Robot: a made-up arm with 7 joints.
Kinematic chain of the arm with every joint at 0, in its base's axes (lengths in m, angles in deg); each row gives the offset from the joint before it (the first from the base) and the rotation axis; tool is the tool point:
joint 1: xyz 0 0 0.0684 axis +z
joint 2: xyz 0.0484 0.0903 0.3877 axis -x
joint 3: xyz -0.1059 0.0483 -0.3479 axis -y
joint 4: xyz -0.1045 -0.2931 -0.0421 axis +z
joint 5: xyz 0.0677 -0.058 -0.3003 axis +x
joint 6: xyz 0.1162 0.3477 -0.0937 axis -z
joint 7: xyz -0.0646 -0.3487 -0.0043 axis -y
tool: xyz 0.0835 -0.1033 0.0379
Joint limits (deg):
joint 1: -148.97..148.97
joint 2: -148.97..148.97
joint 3: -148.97..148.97
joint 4: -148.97..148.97
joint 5: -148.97..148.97
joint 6: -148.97..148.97
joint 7: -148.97..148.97
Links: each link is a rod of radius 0.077 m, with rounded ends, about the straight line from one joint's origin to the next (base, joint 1, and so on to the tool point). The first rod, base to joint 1, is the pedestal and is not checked.
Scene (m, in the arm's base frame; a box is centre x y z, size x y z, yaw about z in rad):
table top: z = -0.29
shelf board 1: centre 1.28 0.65 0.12 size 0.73 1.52 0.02 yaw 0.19
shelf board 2: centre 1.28 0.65 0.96 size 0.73 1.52 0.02 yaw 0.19
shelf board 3: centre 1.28 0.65 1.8 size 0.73 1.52 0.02 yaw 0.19
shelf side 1: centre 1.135 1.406 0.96 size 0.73 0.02 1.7 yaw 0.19
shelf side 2: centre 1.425 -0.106 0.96 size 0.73 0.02 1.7 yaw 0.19
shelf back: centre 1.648 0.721 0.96 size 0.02 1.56 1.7 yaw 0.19
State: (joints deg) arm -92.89 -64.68 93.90 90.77 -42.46 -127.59 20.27
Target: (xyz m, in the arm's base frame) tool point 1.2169 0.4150 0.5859
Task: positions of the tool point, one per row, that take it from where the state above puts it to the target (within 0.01 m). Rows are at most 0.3 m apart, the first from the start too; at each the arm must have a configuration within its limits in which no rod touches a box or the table.
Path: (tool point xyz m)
1: 0.9136 -0.6387 0.5720
2: 0.8647 -0.4955 0.7187
3: 0.7655 -0.4003 0.8098
4: 0.6504 -0.3595 0.8359
5: 0.8521 -0.1984 0.8460
6: 1.0226 -0.0060 0.8047
7: 1.1472 0.2040 0.7158
8: 1.2169 0.4149 0.5859

